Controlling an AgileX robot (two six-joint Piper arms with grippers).
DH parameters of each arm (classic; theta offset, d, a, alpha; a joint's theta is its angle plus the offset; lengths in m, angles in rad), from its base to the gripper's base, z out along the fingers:
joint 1: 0 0.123 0 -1.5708
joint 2: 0.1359 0 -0.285 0
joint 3: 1.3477 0 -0.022 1.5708
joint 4: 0 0.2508 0 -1.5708
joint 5: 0 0 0.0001 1.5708
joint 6: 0 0.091 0 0
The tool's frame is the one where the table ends.
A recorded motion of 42 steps. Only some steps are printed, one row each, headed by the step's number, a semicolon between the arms.
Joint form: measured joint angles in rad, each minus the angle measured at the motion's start. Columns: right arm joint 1, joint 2, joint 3, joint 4, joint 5, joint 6; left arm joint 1, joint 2, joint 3, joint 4, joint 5, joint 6.
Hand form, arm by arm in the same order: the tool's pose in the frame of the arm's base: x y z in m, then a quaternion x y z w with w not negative. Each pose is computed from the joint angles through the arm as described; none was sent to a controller.
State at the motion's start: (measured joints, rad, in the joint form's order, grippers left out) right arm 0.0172 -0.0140 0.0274 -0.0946 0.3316 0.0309; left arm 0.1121 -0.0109 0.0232 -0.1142 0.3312 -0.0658
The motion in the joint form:
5: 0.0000 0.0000 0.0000 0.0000 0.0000 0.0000; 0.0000 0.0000 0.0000 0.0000 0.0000 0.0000
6: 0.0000 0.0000 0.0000 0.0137 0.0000 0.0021; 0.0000 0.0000 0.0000 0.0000 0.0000 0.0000
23: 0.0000 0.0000 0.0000 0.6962 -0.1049 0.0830; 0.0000 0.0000 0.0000 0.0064 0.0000 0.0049
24: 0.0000 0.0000 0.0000 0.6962 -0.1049 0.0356; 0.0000 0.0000 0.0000 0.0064 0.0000 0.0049
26: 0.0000 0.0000 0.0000 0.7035 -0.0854 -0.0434; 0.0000 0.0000 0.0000 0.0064 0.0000 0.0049
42: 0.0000 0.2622 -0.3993 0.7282 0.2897 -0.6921; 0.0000 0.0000 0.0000 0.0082 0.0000 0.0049
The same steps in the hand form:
5: 0.0536 -0.0019 0.1749 -0.02060 0.79141 -0.02481 0.61044; 0.0537 0.0026 0.1763 -0.10148 0.78447 -0.03353 0.61088
6: 0.0536 -0.0015 0.1749 -0.01600 0.79164 -0.01845 0.61050; 0.0537 0.0026 0.1763 -0.10148 0.78447 -0.03353 0.61088
23: 0.0551 0.0126 0.1877 0.21062 0.71562 0.27872 0.60485; 0.0537 0.0028 0.1762 -0.09781 0.78501 -0.02937 0.61100
24: 0.0551 0.0126 0.1877 0.19360 0.72041 0.26431 0.61128; 0.0537 0.0028 0.1762 -0.09781 0.78501 -0.02937 0.61100
26: 0.0547 0.0137 0.1864 0.16463 0.73269 0.24447 0.61343; 0.0537 0.0028 0.1762 -0.09781 0.78501 -0.02937 0.61100
42: 0.0571 0.0324 0.2775 -0.15839 0.78687 0.11074 0.58608; 0.0537 0.0029 0.1762 -0.09733 0.78509 -0.02862 0.61101

